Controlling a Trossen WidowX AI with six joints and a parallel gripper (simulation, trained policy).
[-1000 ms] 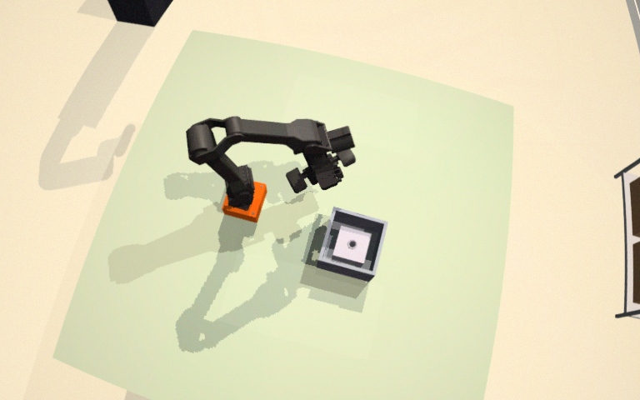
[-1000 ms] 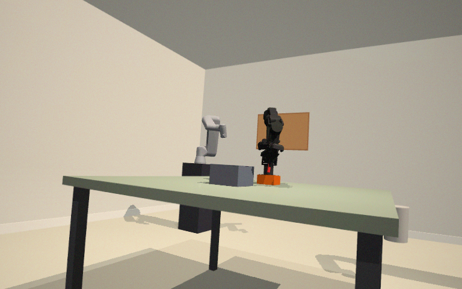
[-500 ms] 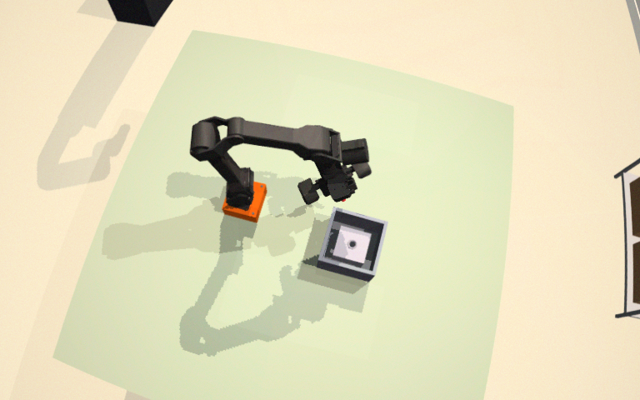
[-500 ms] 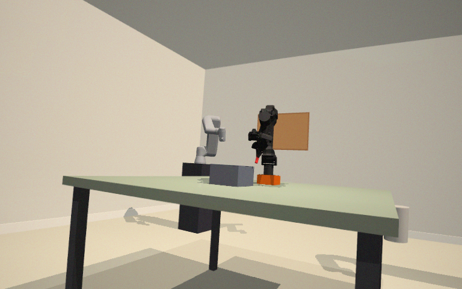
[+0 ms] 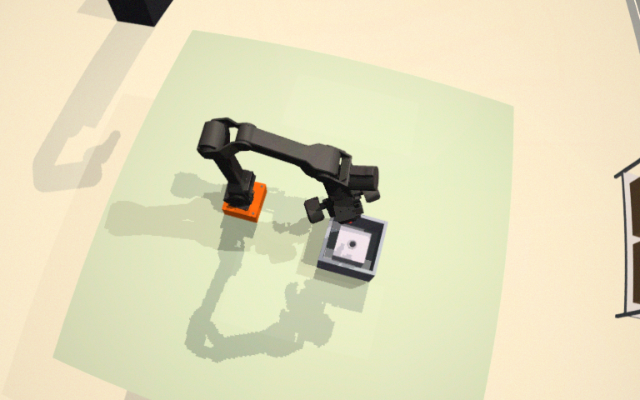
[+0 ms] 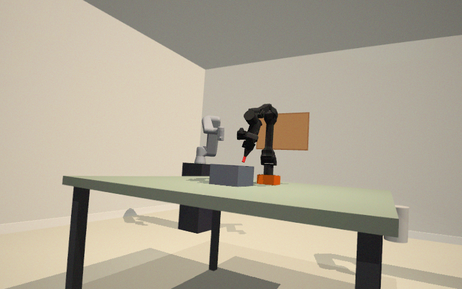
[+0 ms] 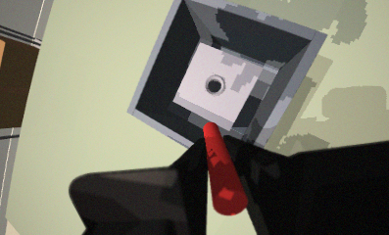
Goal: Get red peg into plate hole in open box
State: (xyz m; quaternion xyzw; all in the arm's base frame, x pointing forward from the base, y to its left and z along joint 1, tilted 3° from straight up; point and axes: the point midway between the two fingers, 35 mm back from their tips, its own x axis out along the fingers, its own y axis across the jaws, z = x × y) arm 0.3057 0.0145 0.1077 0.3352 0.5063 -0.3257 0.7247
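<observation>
Now: gripper tip 100 mm above the plate, 50 mm to the left of it and 40 mm short of it. Round my gripper tip: grey box (120 mm below, 50 mm to the right, 40 mm ahead); then red peg (10 mm above).
</observation>
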